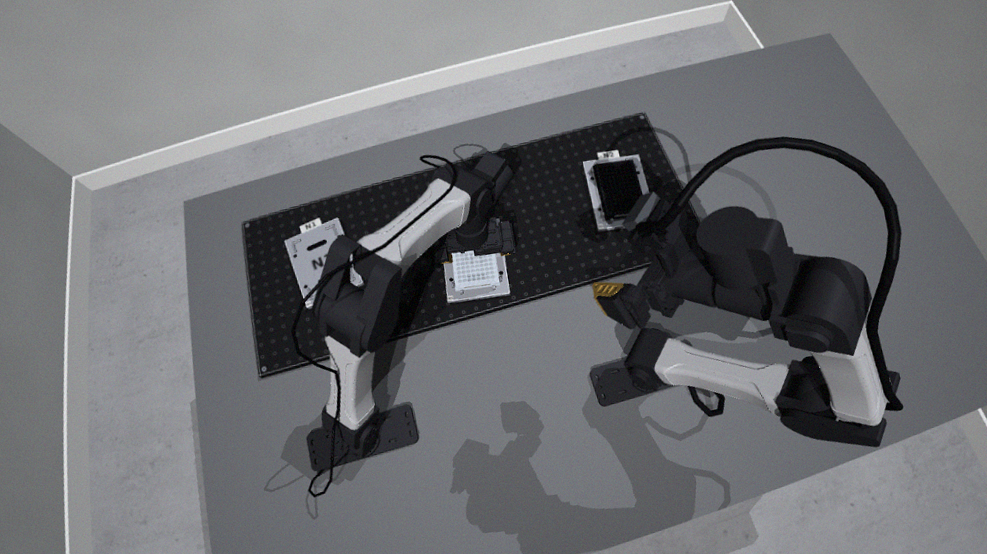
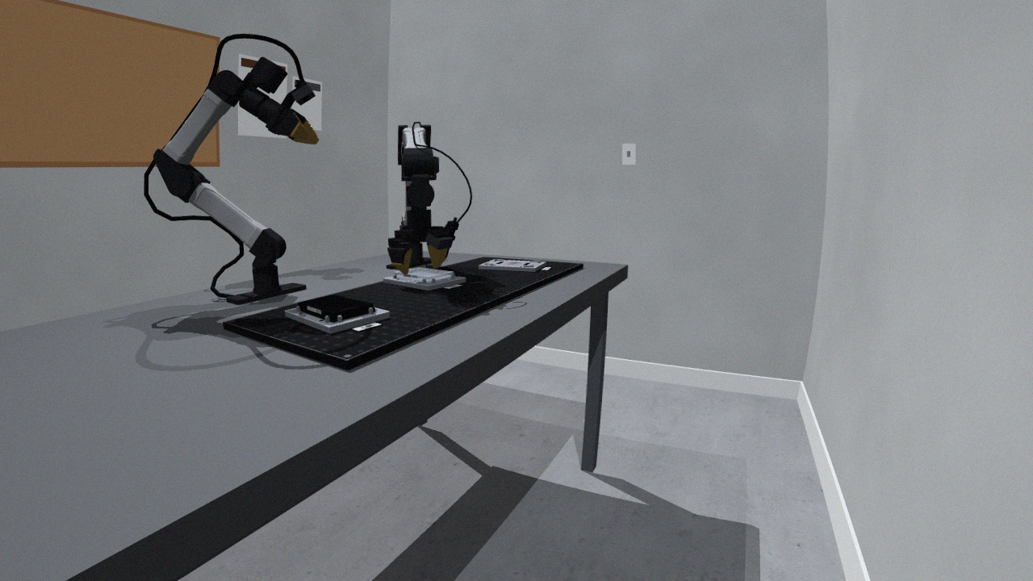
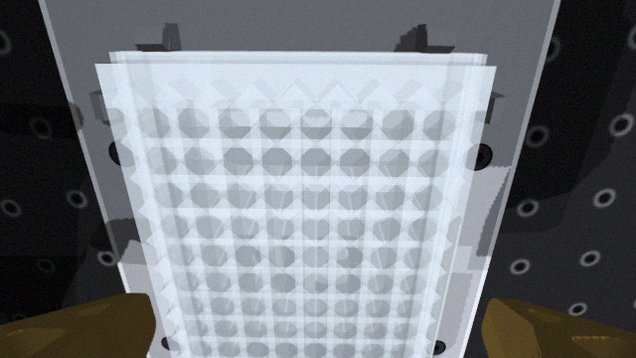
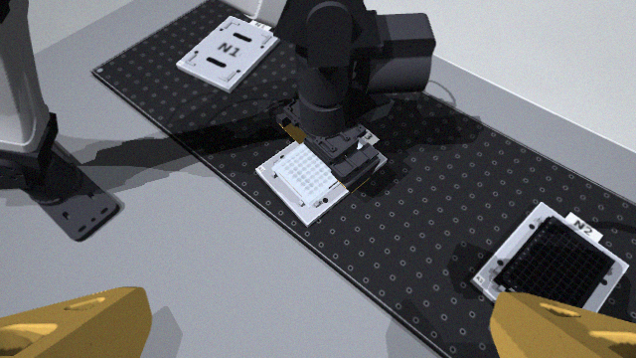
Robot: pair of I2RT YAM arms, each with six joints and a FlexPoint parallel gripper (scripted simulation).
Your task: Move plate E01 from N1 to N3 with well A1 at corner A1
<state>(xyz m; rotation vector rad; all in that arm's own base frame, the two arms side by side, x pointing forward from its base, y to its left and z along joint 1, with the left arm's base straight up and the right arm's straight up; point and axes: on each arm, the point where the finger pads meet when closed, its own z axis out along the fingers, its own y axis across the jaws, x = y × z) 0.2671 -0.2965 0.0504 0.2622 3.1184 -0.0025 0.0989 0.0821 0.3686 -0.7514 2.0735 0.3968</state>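
The clear-white plate E01 is 2 cm below my left hand and 1 cm to the left of it. From my left hand the other things lie so: N3 A1 mark: 7 cm to the left, 7 cm behind, 3 cm below; then nest N1: 31 cm to the left, 7 cm ahead, 3 cm below; then landing nest N3: 3 cm below, 1 cm to the left.
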